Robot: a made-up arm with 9 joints. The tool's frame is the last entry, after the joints. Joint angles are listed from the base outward.
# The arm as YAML. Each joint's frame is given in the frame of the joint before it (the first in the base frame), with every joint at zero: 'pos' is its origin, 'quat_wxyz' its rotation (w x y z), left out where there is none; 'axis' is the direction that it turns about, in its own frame. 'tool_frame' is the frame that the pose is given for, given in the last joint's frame.
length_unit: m
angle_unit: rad
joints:
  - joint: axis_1
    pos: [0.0, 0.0, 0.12]
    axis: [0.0, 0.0, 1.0]
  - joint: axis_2
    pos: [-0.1, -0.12, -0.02]
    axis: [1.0, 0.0, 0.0]
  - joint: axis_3
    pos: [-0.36, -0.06, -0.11]
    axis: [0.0, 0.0, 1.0]
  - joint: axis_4
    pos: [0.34, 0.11, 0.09]
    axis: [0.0, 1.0, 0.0]
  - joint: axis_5
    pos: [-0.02, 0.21, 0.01]
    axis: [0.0, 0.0, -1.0]
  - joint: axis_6
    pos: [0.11, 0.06, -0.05]
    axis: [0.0, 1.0, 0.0]
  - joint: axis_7
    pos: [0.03, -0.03, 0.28]
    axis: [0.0, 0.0, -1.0]
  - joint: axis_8
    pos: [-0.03, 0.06, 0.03]
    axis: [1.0, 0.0, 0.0]
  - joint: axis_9
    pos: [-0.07, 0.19, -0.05]
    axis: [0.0, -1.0, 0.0]
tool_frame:
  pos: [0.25, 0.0, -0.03]
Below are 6 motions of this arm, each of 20 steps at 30 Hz.
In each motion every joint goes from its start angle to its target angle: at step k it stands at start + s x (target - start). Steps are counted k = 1, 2, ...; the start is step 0. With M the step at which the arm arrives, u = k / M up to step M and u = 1 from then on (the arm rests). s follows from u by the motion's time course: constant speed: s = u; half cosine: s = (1 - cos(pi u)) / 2; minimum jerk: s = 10 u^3 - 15 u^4 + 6 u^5.
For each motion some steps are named. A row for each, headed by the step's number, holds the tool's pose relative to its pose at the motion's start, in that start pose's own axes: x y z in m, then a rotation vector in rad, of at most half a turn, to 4 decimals.
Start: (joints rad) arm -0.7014 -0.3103 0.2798 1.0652 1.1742 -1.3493 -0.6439 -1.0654 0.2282
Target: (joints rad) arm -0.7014 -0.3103 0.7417 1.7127 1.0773 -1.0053 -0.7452 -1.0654 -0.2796
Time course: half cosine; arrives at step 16
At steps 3, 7, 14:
3: -0.0148 -0.0020 0.0150 0.0282 -0.0202 0.0395
7: -0.0752 -0.0004 0.0658 0.0906 -0.0896 0.2169
14: -0.1992 0.0259 0.1256 0.0125 -0.1691 0.5896

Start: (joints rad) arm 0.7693 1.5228 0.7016 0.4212 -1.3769 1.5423 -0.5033 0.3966 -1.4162
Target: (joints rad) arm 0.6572 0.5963 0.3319 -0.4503 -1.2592 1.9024 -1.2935 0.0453 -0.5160
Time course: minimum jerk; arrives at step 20
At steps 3, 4, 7, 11, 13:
3: -0.0115 -0.0167 0.0107 -0.0006 -0.0119 0.0198
4: -0.0245 -0.0367 0.0233 -0.0006 -0.0263 0.0435
7: -0.0852 -0.1568 0.0971 0.0129 -0.1151 0.1842
11: -0.1355 -0.4265 0.2440 0.1291 -0.3339 0.4798
13: -0.1231 -0.5631 0.3051 0.2344 -0.4560 0.6093

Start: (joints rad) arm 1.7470 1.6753 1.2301 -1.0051 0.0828 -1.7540 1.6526 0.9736 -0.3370
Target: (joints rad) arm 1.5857 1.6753 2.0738 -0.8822 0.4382 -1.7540 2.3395 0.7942 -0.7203
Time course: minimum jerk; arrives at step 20
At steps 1, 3, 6, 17, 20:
1: 0.0001 0.0002 -0.0001 0.0000 -0.0008 -0.0010
3: 0.0030 0.0046 -0.0016 -0.0003 -0.0180 -0.0241
6: 0.0196 0.0267 -0.0074 -0.0021 -0.1075 -0.1506
17: 0.1208 0.1105 0.0325 -0.0018 -0.5754 -0.9415
20: 0.1232 0.1124 0.0353 -0.0014 -0.5901 -0.9671

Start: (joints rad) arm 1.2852 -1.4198 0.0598 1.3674 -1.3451 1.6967 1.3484 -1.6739 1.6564
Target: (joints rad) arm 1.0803 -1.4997 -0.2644 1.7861 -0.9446 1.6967 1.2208 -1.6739 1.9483
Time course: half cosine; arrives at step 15
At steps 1, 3, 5, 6, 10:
1: -0.0024 0.0001 0.0027 0.0030 -0.0131 -0.0033
3: -0.0220 0.0009 0.0230 0.0260 -0.1150 -0.0285
5: -0.0622 0.0034 0.0562 0.0656 -0.3017 -0.0722
6: -0.0896 0.0058 0.0739 0.0887 -0.4174 -0.0977
10: -0.2203 0.0246 0.1193 0.1761 -0.9078 -0.1926

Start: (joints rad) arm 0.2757 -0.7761 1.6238 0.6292 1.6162 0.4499 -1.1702 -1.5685 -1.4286
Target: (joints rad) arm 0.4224 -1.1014 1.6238 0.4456 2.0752 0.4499 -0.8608 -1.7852 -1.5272
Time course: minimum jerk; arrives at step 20
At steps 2, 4, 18, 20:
2: 0.0001 0.0006 -0.0020 0.0005 0.0073 -0.0028
4: 0.0006 0.0041 -0.0133 0.0036 0.0493 -0.0192
18: -0.0797 0.0939 -0.2074 0.0617 0.8533 -0.3078
20: -0.0811 0.0950 -0.2088 0.0623 0.8607 -0.3101

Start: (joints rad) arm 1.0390 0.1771 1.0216 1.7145 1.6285 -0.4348 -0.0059 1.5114 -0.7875
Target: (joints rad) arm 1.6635 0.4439 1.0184 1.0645 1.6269 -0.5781 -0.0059 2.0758 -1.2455
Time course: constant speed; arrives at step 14
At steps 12, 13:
12: -0.6936 -0.2725 0.0944 0.1889 0.3960 1.3508
13: -0.7418 -0.3318 0.1131 0.1893 0.4430 1.4645

